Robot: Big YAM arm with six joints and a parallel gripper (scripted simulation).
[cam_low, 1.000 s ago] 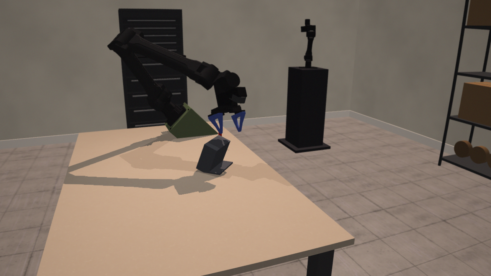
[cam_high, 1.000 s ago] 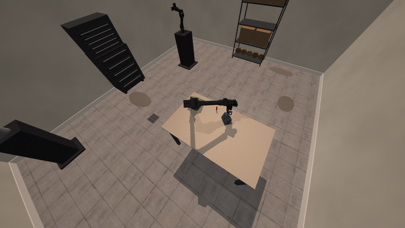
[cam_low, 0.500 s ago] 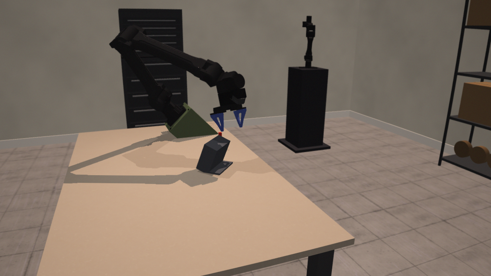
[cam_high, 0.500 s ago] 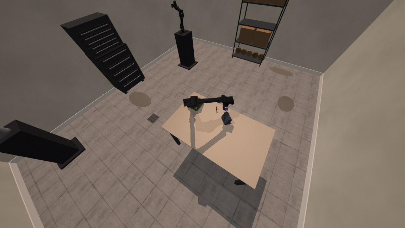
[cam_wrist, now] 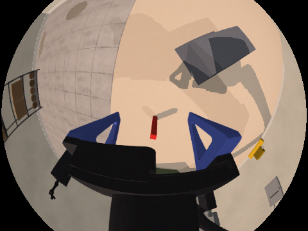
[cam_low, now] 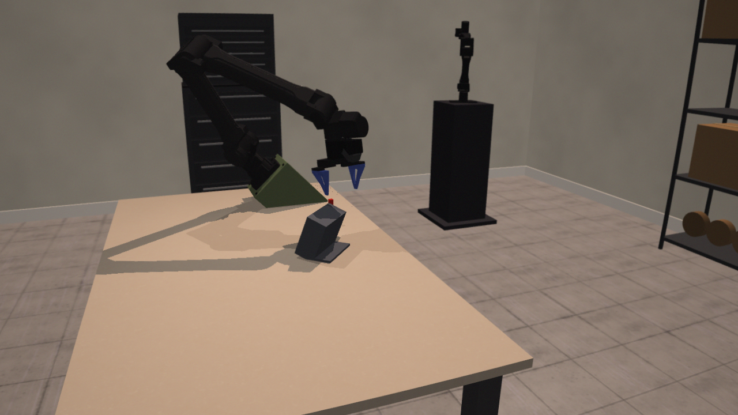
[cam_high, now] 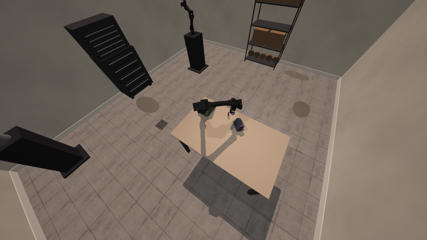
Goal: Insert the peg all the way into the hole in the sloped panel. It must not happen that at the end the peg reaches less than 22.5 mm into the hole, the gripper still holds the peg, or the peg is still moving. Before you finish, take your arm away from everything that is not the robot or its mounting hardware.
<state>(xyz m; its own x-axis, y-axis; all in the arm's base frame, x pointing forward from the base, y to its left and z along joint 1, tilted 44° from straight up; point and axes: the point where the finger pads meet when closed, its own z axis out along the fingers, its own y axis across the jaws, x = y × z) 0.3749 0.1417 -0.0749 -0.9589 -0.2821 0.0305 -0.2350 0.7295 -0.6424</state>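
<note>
The red peg lies 70 mm behind my hand, 10 mm to the right of it and 90 mm below it. From my hand the other things lie so: flat base plate 150 mm ahead, 80 mm to the right, 130 mm below.
</note>
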